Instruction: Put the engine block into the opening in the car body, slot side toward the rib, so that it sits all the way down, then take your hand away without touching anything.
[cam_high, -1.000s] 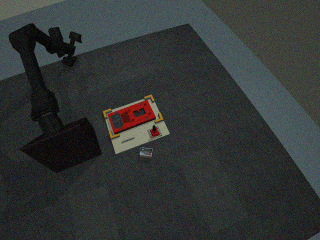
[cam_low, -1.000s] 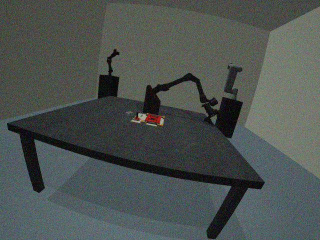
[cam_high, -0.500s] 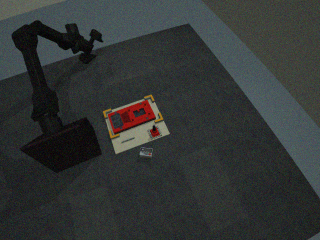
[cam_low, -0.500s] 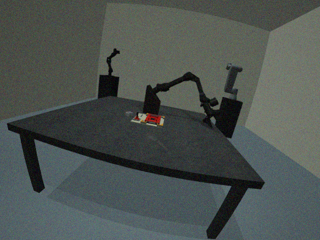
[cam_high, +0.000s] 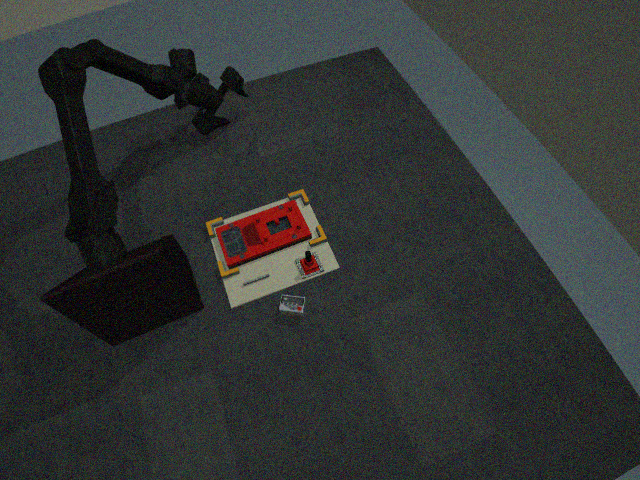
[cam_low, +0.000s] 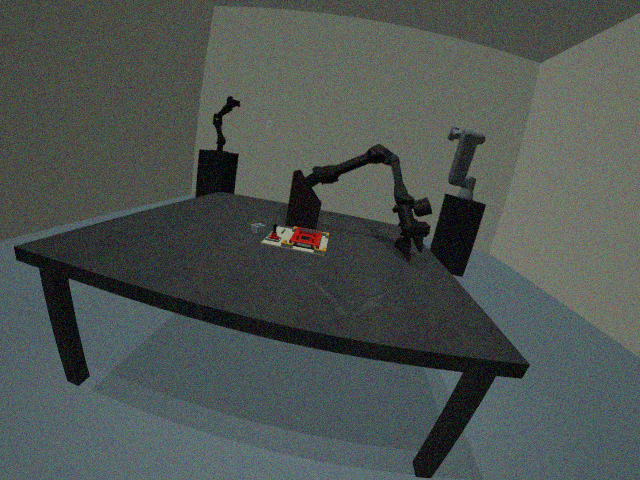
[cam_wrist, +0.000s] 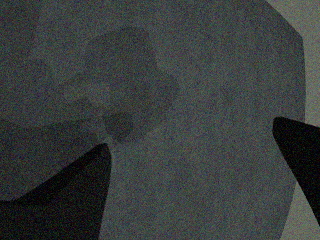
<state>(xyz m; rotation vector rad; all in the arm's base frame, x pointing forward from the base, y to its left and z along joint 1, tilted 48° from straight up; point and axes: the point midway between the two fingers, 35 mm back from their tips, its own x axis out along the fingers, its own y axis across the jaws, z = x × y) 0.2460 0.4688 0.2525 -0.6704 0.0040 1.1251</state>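
The black post lies 70 mm ahead of my gripper tip, 530 mm to the right of it and 10 mm below it. Round my gripper tip: thin grey bar: 430 mm to the right, 30 mm below; then engine block: 10 mm ahead, 600 mm to the right, 30 mm below.
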